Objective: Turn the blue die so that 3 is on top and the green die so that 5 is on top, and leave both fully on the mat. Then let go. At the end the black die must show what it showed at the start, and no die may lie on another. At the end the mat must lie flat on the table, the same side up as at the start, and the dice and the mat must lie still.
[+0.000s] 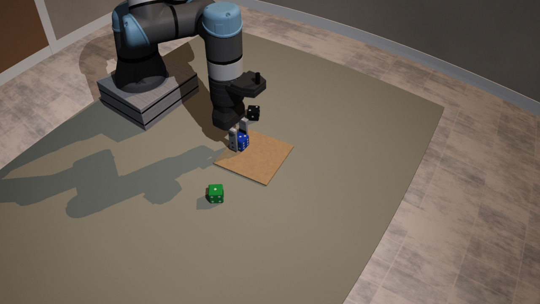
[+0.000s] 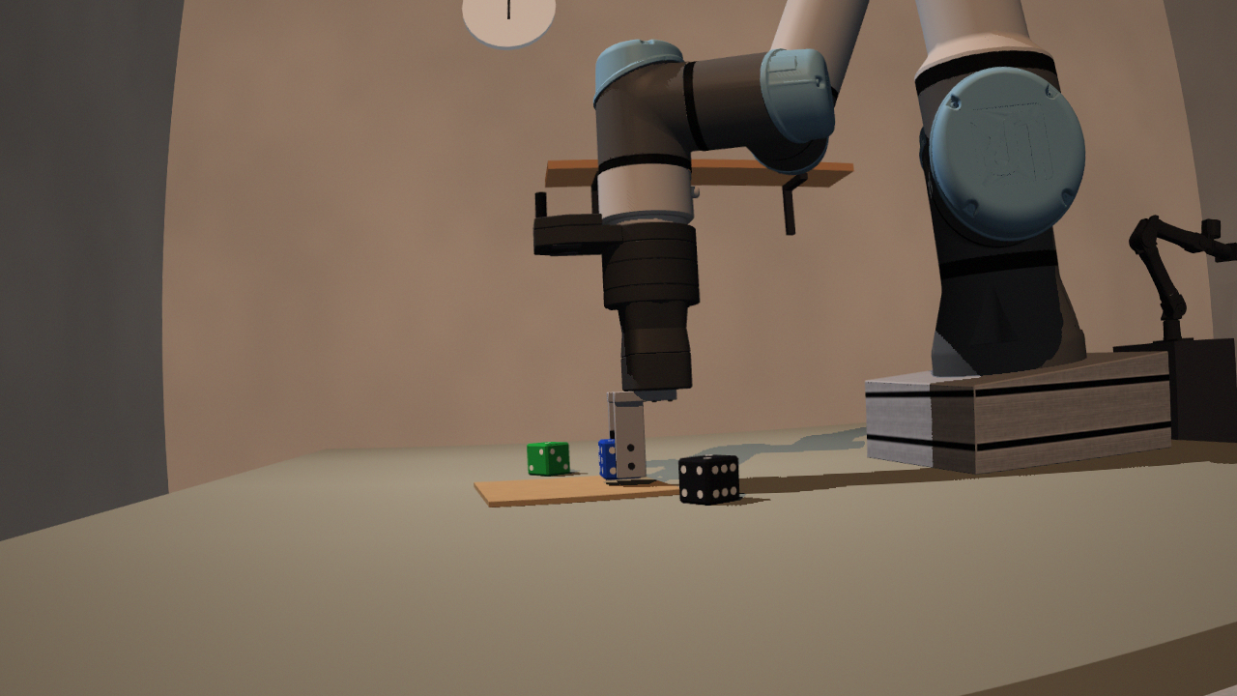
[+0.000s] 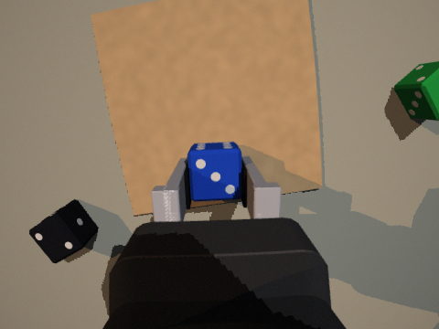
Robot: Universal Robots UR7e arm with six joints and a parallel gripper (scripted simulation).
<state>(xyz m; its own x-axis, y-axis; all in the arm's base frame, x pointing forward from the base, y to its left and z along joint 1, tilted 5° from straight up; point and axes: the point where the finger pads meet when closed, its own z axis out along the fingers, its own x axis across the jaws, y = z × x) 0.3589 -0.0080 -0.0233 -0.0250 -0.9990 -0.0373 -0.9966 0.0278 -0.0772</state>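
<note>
Right now my hand is 10 mm short of the blue die. Also, from my hand: green die: 150 mm to the right, 50 mm ahead, 10 mm below; brown mat: 50 mm ahead, 30 mm below; black die: 110 mm to the left, 40 mm behind, 10 mm below.
</note>
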